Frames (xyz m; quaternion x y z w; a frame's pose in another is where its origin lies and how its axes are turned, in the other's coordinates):
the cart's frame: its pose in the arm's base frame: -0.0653 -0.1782 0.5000 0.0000 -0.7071 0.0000 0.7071
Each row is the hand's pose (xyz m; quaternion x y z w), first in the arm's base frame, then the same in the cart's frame.
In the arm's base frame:
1: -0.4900 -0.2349 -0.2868 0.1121 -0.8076 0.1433 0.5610
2: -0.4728 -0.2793 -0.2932 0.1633 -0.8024 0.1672 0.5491
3: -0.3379 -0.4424 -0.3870 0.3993 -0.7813 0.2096 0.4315
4: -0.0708 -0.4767 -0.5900 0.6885 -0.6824 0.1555 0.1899
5: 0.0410 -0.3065 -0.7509 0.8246 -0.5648 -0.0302 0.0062
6: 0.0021 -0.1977 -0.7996 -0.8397 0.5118 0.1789 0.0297
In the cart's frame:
1: -0.7868 -0.0567 0.4247 0.1806 -0.1744 0.0221 0.9677
2: -0.7932 -0.1011 0.4075 0.2337 -0.1791 0.0028 0.9557
3: -0.8870 -0.2642 0.2726 0.4306 -0.2473 -0.1341 0.8576
4: -1.0900 -0.2985 0.0055 0.5968 -0.3483 -0.3769 0.6168
5: -1.2509 -0.1283 -0.1063 0.5617 -0.3950 -0.6045 0.4038
6: -1.2996 -0.0195 -0.0674 0.4673 -0.3829 -0.7203 0.3409

